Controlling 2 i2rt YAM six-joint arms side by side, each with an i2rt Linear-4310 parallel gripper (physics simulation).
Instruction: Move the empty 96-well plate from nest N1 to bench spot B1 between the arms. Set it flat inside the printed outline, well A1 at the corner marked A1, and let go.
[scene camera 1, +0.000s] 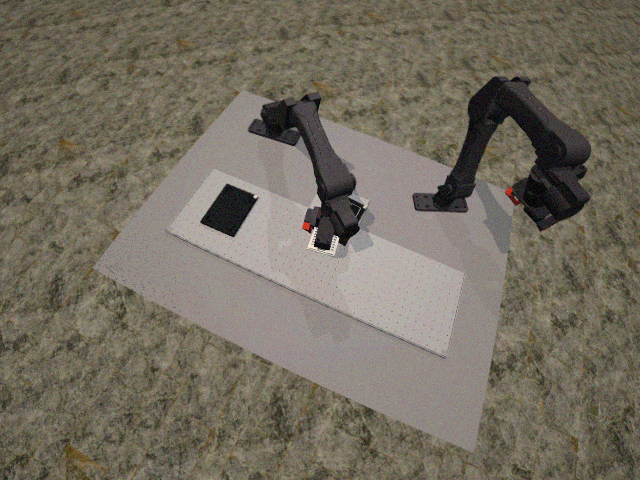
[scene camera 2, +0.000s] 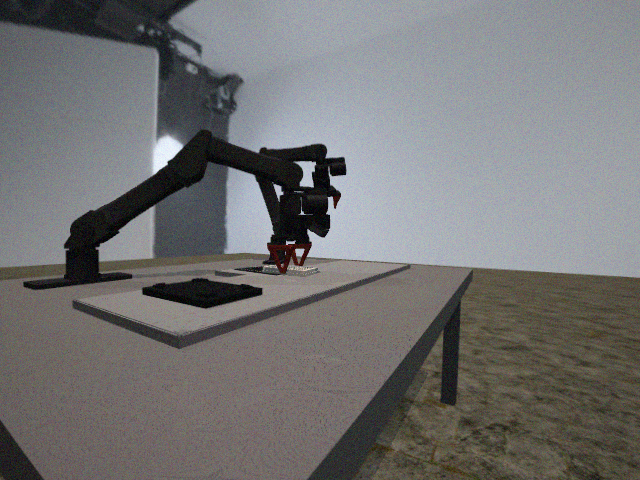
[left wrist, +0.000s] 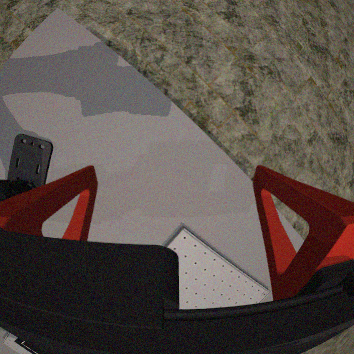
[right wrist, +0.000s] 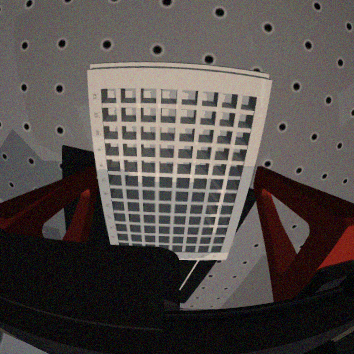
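Pixels of known places: left gripper, fingertip midpoint: (scene camera 1: 529, 216) (left wrist: 174, 173); right gripper, fingertip midpoint: (scene camera 2: 291, 271) (right wrist: 175, 174); left arm's base, link origin: (scene camera 1: 439, 203); right arm's base, link origin: (scene camera 1: 274, 132) (scene camera 2: 82, 282).
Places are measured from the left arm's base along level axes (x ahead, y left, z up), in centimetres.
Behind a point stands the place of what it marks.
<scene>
The white 96-well plate (scene camera 1: 321, 251) @[x 20.7, y -43.5, z 2.6 cm] (scene camera 2: 305, 270) @[x 19.4, y -46.6, z 2.8 cm] (right wrist: 178, 165) @[x 15.5, y -42.3, z 2.0 cm] lies low over the pegboard, its far end beyond the black bench spot (scene camera 1: 356, 207) @[x 3.9, y -31.3, z 1.5 cm] (scene camera 2: 250, 269) @[x 2.1, y -38.3, z 1.5 cm] (right wrist: 76, 159) @[x 17.1, y -36.4, z 1.5 cm]. Black and a thin white line show past its sides in the right wrist view. The gripper body hides its near end; I cannot read the A1 mark. My right gripper (scene camera 1: 325, 235) @[x 14.8, y -41.9, z 1.8 cm] (scene camera 2: 289, 267) @[x 14.8, y -41.9, z 1.8 cm] (right wrist: 175, 174) @[x 14.8, y -41.9, z 1.8 cm] is open, one finger along each long side of the plate. My left gripper (scene camera 1: 523, 206) @[x 17.9, y 12.4, z 22.5 cm] (scene camera 2: 336, 200) (left wrist: 174, 173) @[x 17.9, y 12.4, z 22.5 cm] is open and empty, raised far from it. The black nest (scene camera 1: 230, 209) @[x 6.5, y -72.7, z 2.5 cm] (scene camera 2: 201, 292) @[x 9.2, y -79.4, z 3.1 cm] is empty.
The pale perforated board (scene camera 1: 398, 284) @[x 30.6, y -20.1, z 1.3 cm] (scene camera 2: 129, 315) @[x 3.5, y -87.0, z 1.3 cm] (left wrist: 205, 275) @[x 34.2, y -5.5, z 1.3 cm] lies on the grey table (scene camera 1: 413, 392) @[x 60.6, y -18.9, z 0.0 cm] (scene camera 2: 206, 392) @[x 20.8, y -100.2, z 0.0 cm] (left wrist: 145, 150) @[x 17.9, y 12.8, z 0.0 cm]. The left arm's base plate (scene camera 1: 426, 202) @[x 0.5, y -5.6, z 1.0 cm] (left wrist: 31, 155) @[x 0.5, y 7.2, z 1.0 cm] is beyond the board's back edge. The right arm's base plate (scene camera 1: 273, 133) @[x -27.3, y -60.9, z 2.7 cm] (scene camera 2: 43, 282) @[x -32.2, y -68.6, z 1.0 cm] stands behind the nest.
</scene>
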